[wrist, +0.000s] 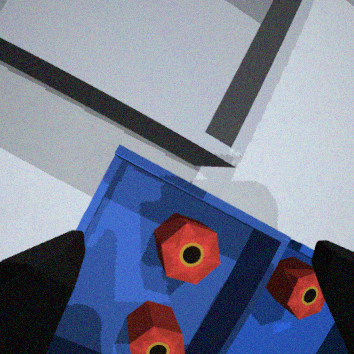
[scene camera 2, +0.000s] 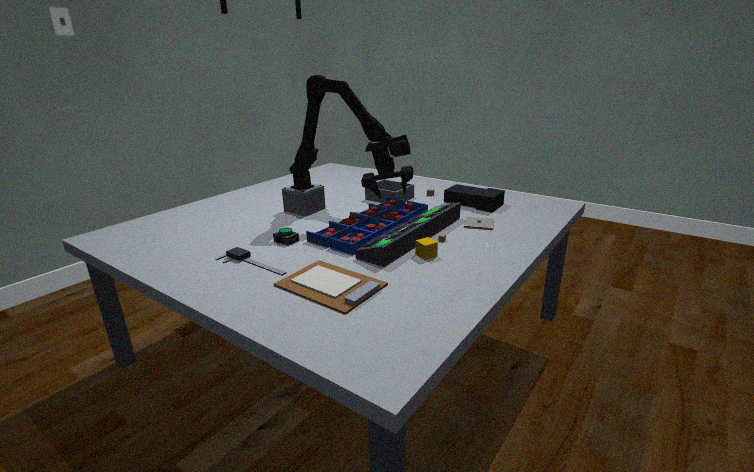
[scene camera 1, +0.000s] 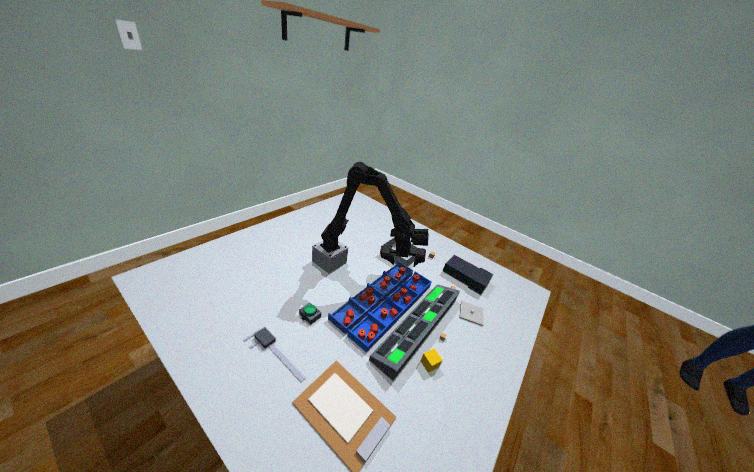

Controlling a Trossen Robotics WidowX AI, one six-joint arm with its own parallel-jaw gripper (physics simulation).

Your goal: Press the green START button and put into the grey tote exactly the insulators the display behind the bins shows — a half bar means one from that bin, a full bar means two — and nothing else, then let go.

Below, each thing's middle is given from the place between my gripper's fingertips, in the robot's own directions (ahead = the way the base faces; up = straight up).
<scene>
Now: the grey tote (wrist: 196, 85) 9 cm behind my hand, 8 cm to the left of it and 2 cm below it. From my hand the other things lie so: black box (scene camera 2: 490, 199): 24 cm to the left, 19 cm ahead, 2 cm below.
</scene>
